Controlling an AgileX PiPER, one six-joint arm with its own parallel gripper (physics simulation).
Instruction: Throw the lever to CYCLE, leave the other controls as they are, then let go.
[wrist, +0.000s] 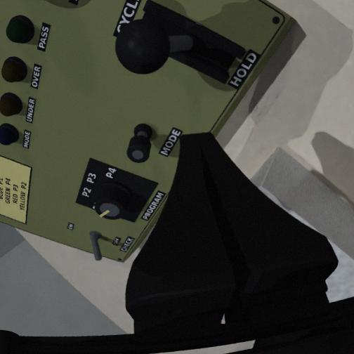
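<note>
The lever's black ball knob (142, 46) is at the top of the wrist view, over the lower end of the CYCLE label (128, 15). Its grey shaft (181, 43) rises from the dark slotted guide, and the ball lies to the left of it. The HOLD label (243, 69) is at the guide's other end. My gripper (195, 150) is shut with its fingers together and nothing between them. Its tips are at the panel's edge beside the MODE label (170, 142), below the lever and apart from it in view.
The green panel (90, 120) also carries the MODE toggle (140, 143), the PROGRAM knob (111, 204) with its pointer toward the lower left, and the CHECK switch (96, 245). Coloured lamps, including a green one (20, 29), line the left. A grey block (310, 195) lies right of the gripper.
</note>
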